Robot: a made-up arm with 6 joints. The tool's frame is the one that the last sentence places.
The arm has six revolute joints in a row. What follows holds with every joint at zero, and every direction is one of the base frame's.
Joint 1 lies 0.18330 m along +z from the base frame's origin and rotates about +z.
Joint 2 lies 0.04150 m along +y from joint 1 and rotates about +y.
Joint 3 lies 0.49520 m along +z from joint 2 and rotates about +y.
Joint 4 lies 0.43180 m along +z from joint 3 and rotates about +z.
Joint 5 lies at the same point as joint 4 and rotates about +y.
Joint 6 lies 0.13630 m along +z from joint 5 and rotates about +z.
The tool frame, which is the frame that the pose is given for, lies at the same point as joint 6; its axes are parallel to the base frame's.
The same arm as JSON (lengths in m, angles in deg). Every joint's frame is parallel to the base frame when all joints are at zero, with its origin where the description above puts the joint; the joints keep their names.
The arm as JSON. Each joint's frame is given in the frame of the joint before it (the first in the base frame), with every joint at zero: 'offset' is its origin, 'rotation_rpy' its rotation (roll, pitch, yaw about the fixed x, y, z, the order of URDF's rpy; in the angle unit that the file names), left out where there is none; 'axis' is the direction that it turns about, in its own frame. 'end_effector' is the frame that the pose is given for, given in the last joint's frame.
{
  "length_unit": "m",
  "angle_unit": "deg",
  "chain": [
    {
      "id": "joint 1",
      "offset": [
        0.0,
        0.0,
        0.1833
      ],
      "axis": [
        0.0,
        0.0,
        1.0
      ]
    },
    {
      "id": "joint 2",
      "offset": [
        0.0,
        0.0415,
        0.0
      ],
      "axis": [
        0.0,
        1.0,
        0.0
      ]
    },
    {
      "id": "joint 3",
      "offset": [
        0.0,
        0.0,
        0.4952
      ],
      "axis": [
        0.0,
        1.0,
        0.0
      ]
    },
    {
      "id": "joint 4",
      "offset": [
        0.0,
        0.0,
        0.4318
      ],
      "axis": [
        0.0,
        0.0,
        1.0
      ]
    },
    {
      "id": "joint 5",
      "offset": [
        0.0,
        0.0,
        0.0
      ],
      "axis": [
        0.0,
        1.0,
        0.0
      ]
    },
    {
      "id": "joint 6",
      "offset": [
        0.0,
        0.0,
        0.1363
      ],
      "axis": [
        0.0,
        0.0,
        1.0
      ]
    }
  ],
  "end_effector": {
    "offset": [
      0.0,
      0.0,
      0.0
    ]
  }
}

